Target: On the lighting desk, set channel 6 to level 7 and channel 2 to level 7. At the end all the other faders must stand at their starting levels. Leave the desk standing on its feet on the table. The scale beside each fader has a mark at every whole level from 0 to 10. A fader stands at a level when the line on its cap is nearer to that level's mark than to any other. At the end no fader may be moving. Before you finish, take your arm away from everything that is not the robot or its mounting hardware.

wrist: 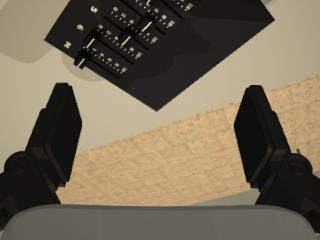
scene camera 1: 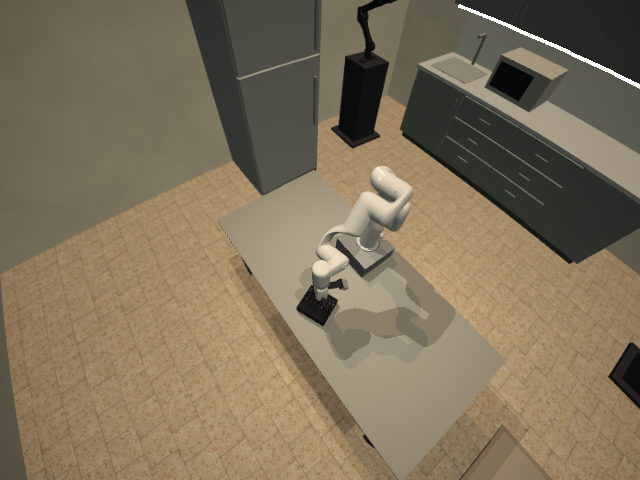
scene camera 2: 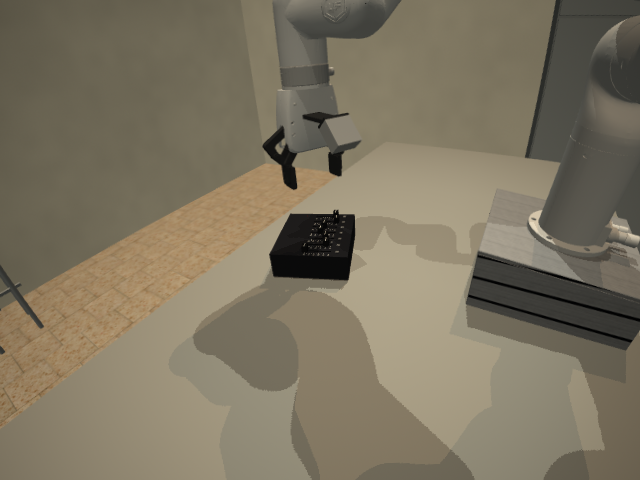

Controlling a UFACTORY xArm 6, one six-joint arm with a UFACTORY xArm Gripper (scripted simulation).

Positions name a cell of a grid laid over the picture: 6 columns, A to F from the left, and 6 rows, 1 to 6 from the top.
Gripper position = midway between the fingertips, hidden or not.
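Note:
Gripper (scene camera 2: C3) visible. From the wrist too, the gripper (wrist: C3).

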